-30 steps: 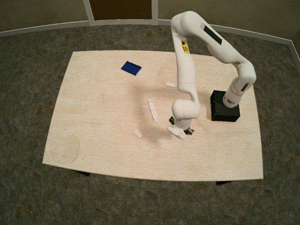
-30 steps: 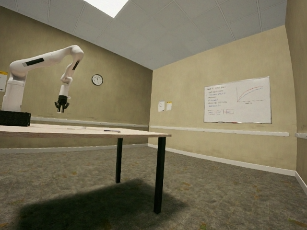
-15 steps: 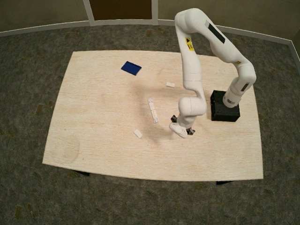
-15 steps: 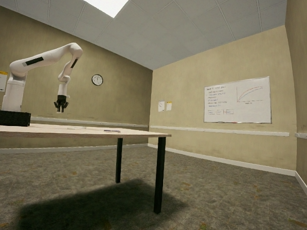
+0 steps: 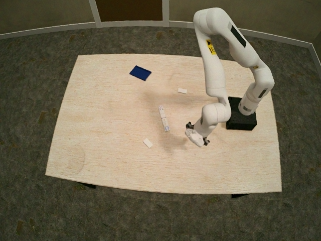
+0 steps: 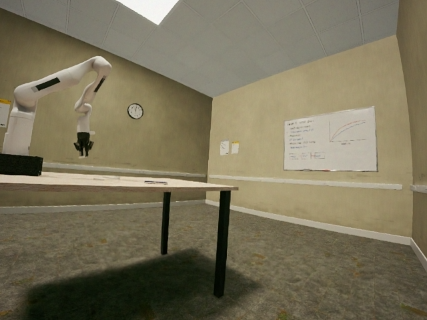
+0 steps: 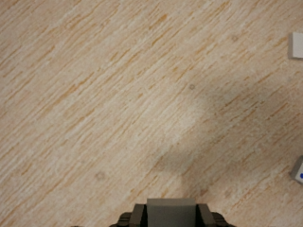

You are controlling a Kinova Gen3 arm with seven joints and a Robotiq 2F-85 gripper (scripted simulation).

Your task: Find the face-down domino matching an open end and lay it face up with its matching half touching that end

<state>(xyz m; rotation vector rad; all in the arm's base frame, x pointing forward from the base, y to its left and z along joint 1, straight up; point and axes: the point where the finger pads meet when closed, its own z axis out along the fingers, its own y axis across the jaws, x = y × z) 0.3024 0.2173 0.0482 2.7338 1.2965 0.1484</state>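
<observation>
My hand is 2 cm above the white domino, 1 cm to the left of it and 1 cm past it.
</observation>
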